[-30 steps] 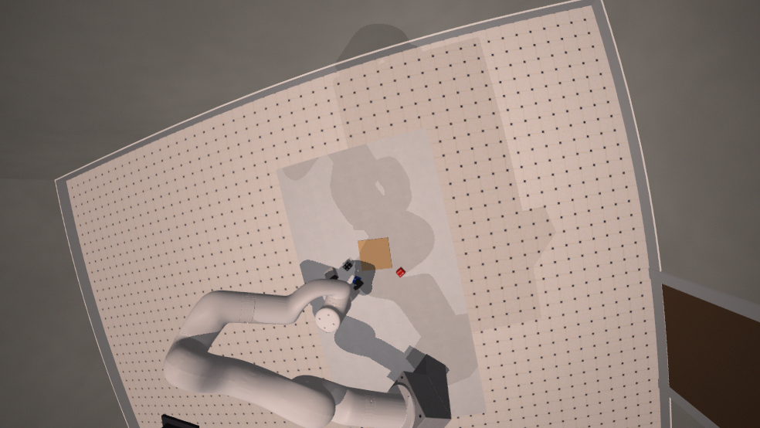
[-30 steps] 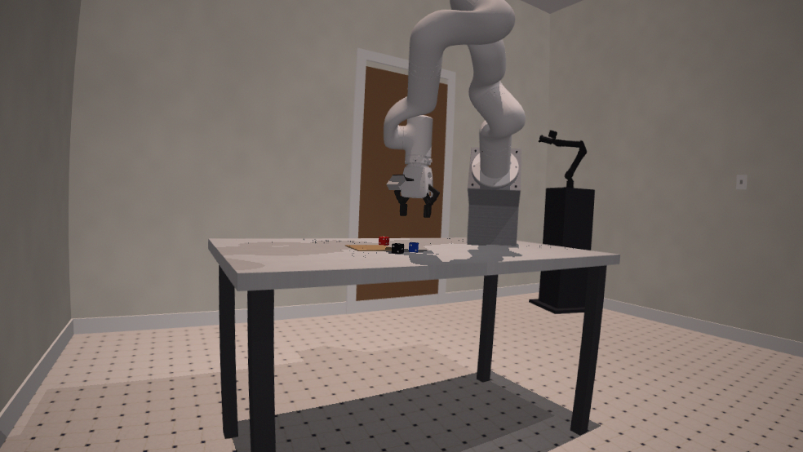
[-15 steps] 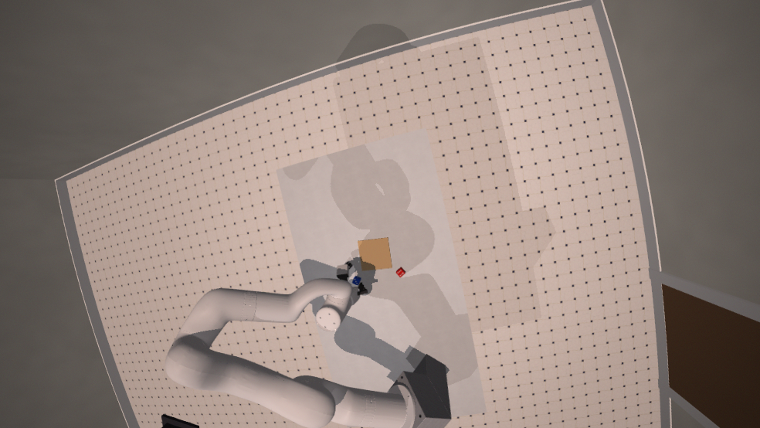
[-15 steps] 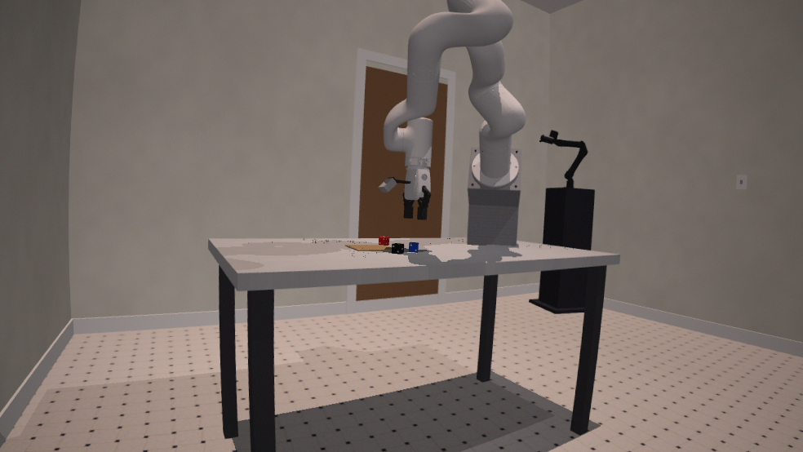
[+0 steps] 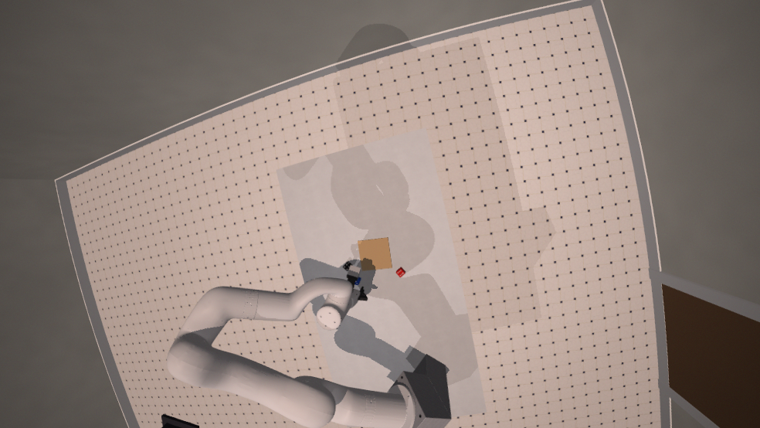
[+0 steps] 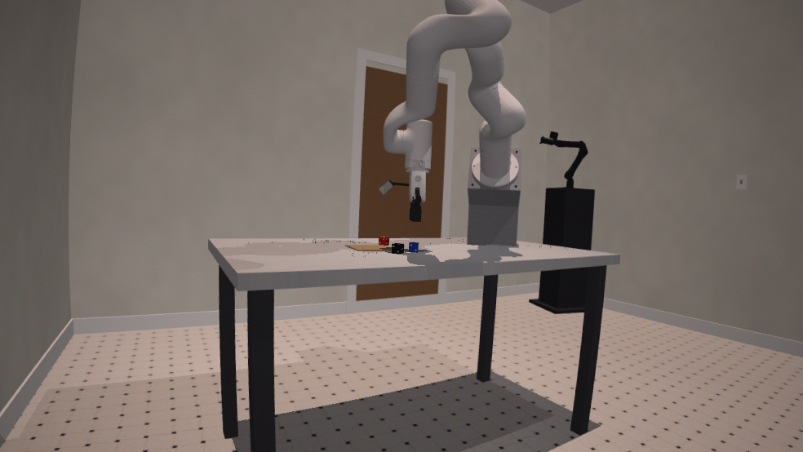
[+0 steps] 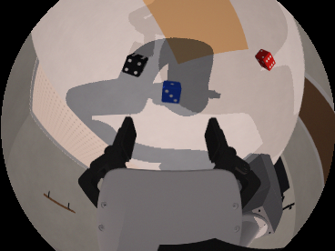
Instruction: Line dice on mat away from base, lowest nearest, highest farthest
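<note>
Right now my hand is 10 cm above the blue die. The rest, counted from my hand: black die (6 cm ahead, 4 cm to the left, 10 cm below); tan mat (13 cm ahead, 7 cm to the right, 11 cm below); red die (6 cm ahead, 20 cm to the right, 10 cm below).
</note>
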